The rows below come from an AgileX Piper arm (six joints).
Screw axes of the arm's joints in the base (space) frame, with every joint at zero. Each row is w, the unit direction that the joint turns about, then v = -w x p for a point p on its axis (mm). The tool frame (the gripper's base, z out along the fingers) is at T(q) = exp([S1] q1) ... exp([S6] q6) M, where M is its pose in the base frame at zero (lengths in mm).
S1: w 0 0 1 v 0 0 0
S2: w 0 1 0 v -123 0 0
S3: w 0 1 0 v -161.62 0 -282.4
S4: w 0.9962 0 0.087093 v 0 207.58 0
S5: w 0 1 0 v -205.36 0 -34.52
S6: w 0.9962 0 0.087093 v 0 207.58 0
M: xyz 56.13 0 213.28 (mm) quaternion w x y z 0.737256 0 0.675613 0
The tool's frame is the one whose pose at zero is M.
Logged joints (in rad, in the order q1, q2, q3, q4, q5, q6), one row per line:
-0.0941 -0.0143 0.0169 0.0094 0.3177 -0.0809
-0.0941 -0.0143 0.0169 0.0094 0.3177 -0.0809
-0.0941 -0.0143 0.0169 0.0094 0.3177 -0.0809
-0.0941 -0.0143 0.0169 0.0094 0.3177 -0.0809
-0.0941 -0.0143 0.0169 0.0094 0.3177 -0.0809
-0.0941 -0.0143 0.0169 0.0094 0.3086 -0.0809
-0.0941 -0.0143 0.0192 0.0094 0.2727 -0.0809
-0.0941 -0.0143 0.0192 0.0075 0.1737 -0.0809
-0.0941 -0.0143 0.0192 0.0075 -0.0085 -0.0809
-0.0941 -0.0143 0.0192 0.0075 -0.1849 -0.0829
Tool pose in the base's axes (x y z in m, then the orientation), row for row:
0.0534 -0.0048 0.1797 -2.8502 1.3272 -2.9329
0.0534 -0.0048 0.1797 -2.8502 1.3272 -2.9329
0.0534 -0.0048 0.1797 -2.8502 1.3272 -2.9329
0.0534 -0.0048 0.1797 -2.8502 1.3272 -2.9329
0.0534 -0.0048 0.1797 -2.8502 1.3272 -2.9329
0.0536 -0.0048 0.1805 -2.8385 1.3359 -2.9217
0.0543 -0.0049 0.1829 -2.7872 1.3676 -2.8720
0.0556 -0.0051 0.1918 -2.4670 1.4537 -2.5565
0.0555 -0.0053 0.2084 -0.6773 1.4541 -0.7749
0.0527 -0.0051 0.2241 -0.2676 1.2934 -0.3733
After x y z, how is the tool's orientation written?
As angles about the fixed x, y, z axes (roll, pitch, yaw), in radians.
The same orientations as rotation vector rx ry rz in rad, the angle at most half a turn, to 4 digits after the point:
0.0178 1.8053 -0.1157
0.0178 1.8053 -0.1157
0.0178 1.8053 -0.1157
0.0178 1.8053 -0.1157
0.0178 1.8053 -0.1157
0.0179 1.7962 -0.1163
0.0178 1.7626 -0.1185
0.0162 1.6636 -0.1260
0.0155 1.4813 -0.1358
0.0133 1.3048 -0.1458

